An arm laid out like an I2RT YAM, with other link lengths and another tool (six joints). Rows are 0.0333 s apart.
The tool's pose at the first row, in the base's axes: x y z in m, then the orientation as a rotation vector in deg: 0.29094 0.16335 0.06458 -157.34 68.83 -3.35
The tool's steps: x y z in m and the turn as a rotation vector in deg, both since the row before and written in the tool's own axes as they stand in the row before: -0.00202 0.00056 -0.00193 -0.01 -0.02 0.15; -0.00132 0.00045 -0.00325 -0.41 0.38 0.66; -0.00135 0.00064 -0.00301 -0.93 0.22 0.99; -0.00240 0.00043 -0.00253 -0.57 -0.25 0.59; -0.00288 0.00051 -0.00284 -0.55 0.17 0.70; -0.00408 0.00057 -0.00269 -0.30 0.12 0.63
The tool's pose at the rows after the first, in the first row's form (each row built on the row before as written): 0.28898 0.16423 0.06645 -157.25 69.03 -3.30; 0.28746 0.16452 0.06963 -157.30 70.17 -3.51; 0.28581 0.16478 0.07255 -157.53 71.92 -3.16; 0.28371 0.16608 0.07505 -157.55 72.88 -2.41; 0.28125 0.16769 0.07788 -157.61 74.09 -2.24; 0.27803 0.17025 0.08058 -157.48 75.10 -2.17
